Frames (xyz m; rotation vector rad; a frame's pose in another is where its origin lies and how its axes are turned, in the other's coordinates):
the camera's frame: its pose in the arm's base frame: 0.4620 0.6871 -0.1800 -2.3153 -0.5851 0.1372
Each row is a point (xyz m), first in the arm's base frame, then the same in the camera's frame.
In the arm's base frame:
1: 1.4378 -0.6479 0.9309
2: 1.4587 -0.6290 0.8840
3: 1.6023 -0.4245 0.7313
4: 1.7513 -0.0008 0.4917
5: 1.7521 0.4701 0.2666
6: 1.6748 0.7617 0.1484
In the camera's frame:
1: 0.3478 0.4413 -1.9112
2: 0.3716 0.4692 -1.8707
3: 0.5806 0.4984 -1.6676
4: 0.8867 0.4513 -1.2636
5: 1.0831 0.3096 -0.8012
6: 1.1369 0.1785 -0.5099

